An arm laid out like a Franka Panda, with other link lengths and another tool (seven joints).
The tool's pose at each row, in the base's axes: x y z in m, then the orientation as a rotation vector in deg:
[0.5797 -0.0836 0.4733 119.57 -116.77 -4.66]
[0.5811 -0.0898 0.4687 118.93 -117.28 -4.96]
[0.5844 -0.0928 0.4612 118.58 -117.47 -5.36]
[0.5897 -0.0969 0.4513 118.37 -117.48 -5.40]
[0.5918 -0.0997 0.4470 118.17 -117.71 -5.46]
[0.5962 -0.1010 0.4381 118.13 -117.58 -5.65]
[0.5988 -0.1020 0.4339 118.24 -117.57 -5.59]
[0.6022 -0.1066 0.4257 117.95 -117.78 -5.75]
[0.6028 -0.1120 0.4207 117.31 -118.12 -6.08]
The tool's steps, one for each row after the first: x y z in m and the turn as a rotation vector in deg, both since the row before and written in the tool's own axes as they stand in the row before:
[0.0057 -0.0022 0.0050 -0.24 -0.14 0.53]
[0.0022 -0.0047 0.0070 -0.28 -0.15 0.23]
[0.0031 -0.0072 0.0090 -0.13 0.07 0.11]
[0.0023 -0.0030 0.0041 -0.02 -0.07 0.20]
[0.0003 -0.0062 0.0079 -0.17 -0.01 -0.05]
[0.0006 -0.0034 0.0037 0.08 -0.01 -0.05]
[0.0037 -0.0051 0.0078 -0.13 -0.07 0.23]
[0.0048 -0.0017 0.0053 -0.33 -0.07 0.45]

